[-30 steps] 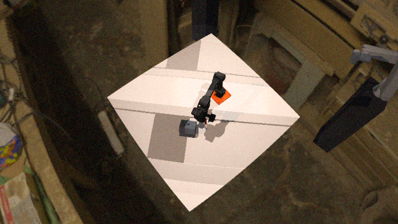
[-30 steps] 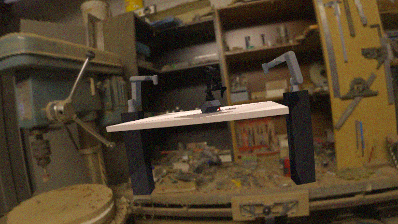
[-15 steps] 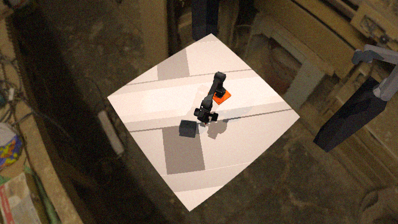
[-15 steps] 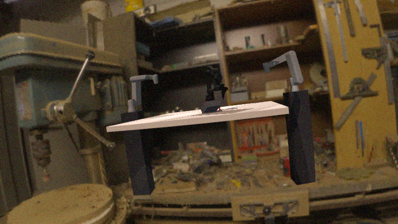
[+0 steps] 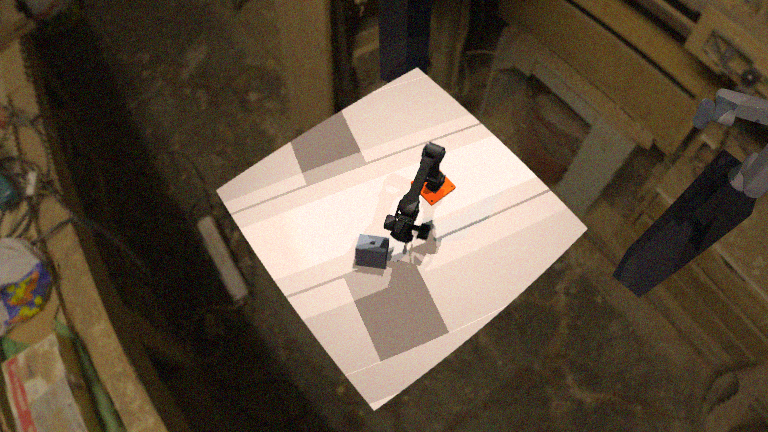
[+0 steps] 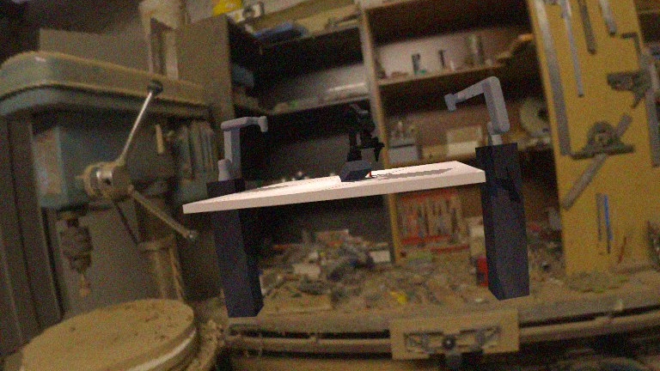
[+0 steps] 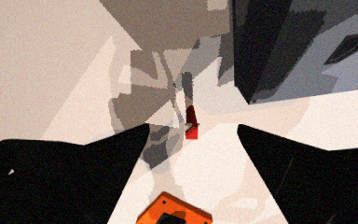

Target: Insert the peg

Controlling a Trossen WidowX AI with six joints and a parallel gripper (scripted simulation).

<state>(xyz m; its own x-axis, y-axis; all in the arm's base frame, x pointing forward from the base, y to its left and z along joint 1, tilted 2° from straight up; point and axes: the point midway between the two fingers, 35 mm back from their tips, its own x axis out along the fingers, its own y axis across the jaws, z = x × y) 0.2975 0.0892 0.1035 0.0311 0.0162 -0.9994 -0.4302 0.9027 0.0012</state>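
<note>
My gripper tip is now 20 mm above the red peg. Also, from my gripper tip: grey sloped panel: 130 mm ahead, 80 mm to the right, 30 mm below.
</note>
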